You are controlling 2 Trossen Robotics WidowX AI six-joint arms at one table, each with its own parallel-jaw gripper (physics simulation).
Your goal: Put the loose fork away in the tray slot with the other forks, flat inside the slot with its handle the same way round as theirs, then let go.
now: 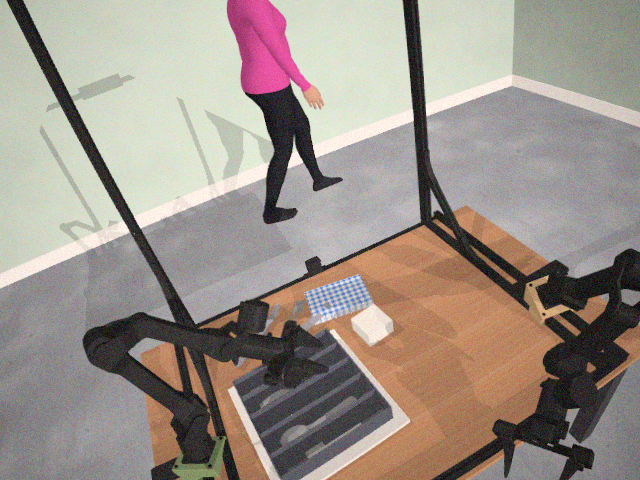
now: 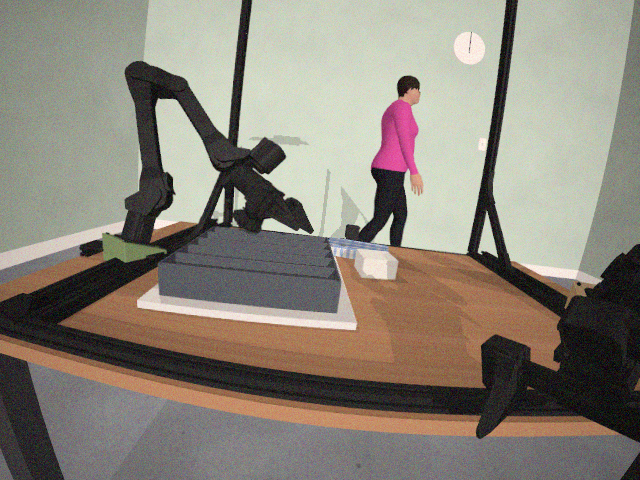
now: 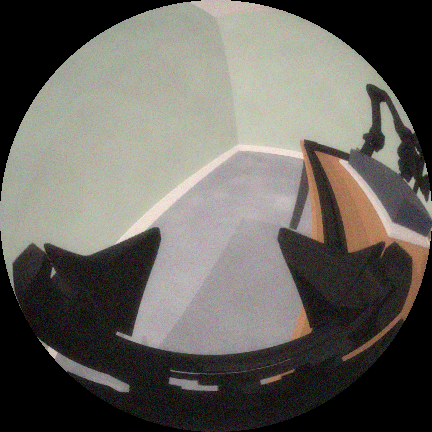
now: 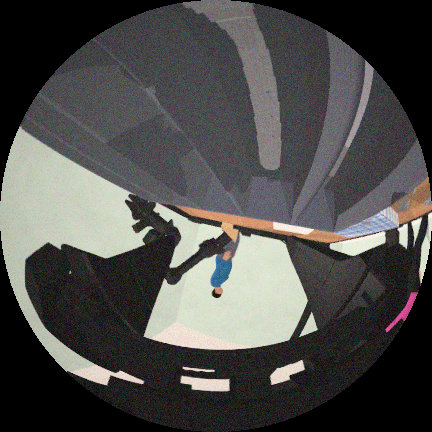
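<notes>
The dark grey slotted tray stands on a white board. Grey cutlery lies in a slot below my right gripper; its exact kind is unclear. A spoon-like piece lies in another slot. Loose grey pieces lie behind the tray, partly hidden by my right arm; I cannot tell which is the loose fork. My right gripper is open and empty, above the tray's back part. My left gripper is open and empty, past the table's front edge.
A white block stands beside the tray's back right corner. A blue checked cloth lies behind it. Black frame posts rise from the table's back corners. A person in pink is beyond the table.
</notes>
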